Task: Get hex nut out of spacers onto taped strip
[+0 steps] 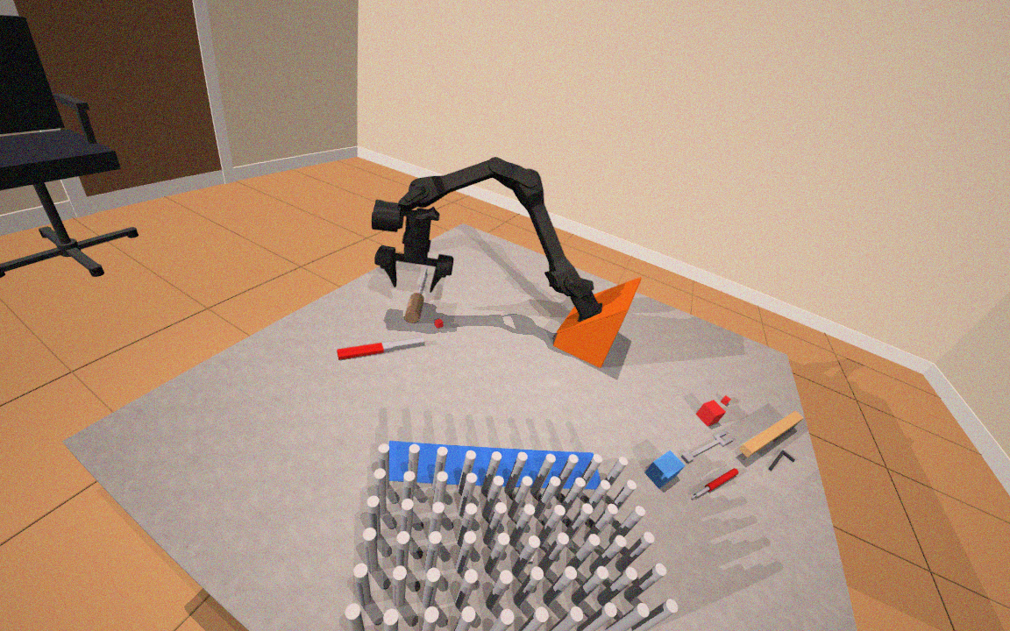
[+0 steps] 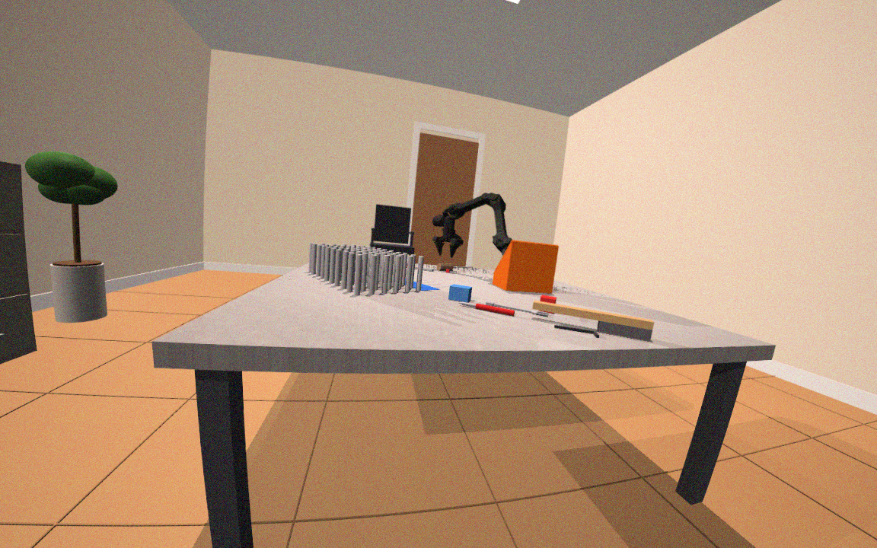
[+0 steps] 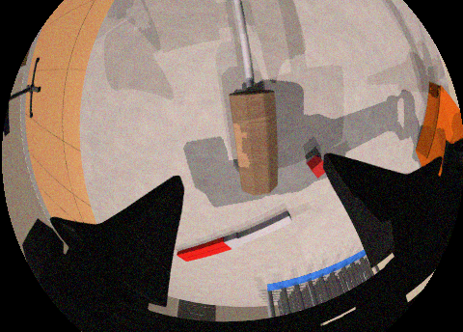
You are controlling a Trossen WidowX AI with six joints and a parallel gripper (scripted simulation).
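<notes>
My gripper tip is 100 mm past the hook tool, 60 mm above it and 30 mm to the left of it. Round my gripper tip: blue cube: 680 mm to the left, 210 mm ahead, 50 mm below; small wrench: 790 mm to the left, 90 mm ahead, 70 mm below; blue taped strip: 370 mm to the left, 330 mm ahead, 70 mm below.
</notes>
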